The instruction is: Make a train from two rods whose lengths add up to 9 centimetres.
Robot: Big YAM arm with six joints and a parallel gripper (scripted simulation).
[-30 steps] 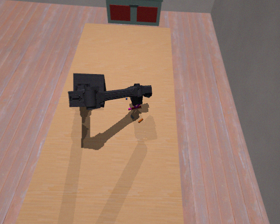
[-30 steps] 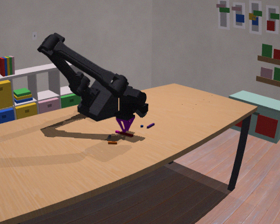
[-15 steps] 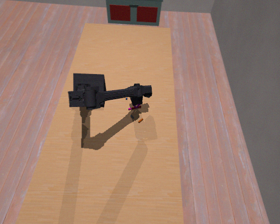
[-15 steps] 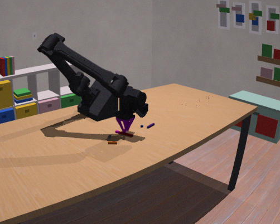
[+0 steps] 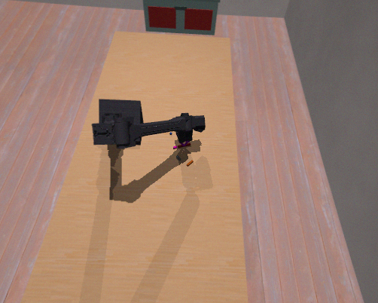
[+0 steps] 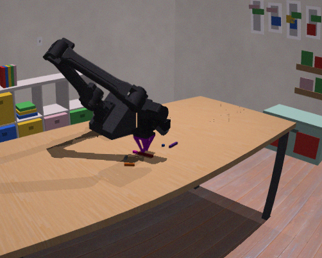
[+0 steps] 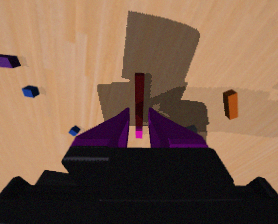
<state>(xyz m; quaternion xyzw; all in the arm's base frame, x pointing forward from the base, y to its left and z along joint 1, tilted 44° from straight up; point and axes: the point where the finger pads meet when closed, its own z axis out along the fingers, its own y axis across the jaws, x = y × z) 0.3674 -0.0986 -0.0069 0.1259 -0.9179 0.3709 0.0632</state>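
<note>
Right now the red rod is 20 mm below my hand. Round my hand: orange rod 110 mm to the right, 30 mm ahead, 20 mm below; then magenta rod 40 mm behind, 20 mm below, 10 mm to the right; then grey rod 80 mm to the right, 20 mm below, 20 mm behind.
</note>
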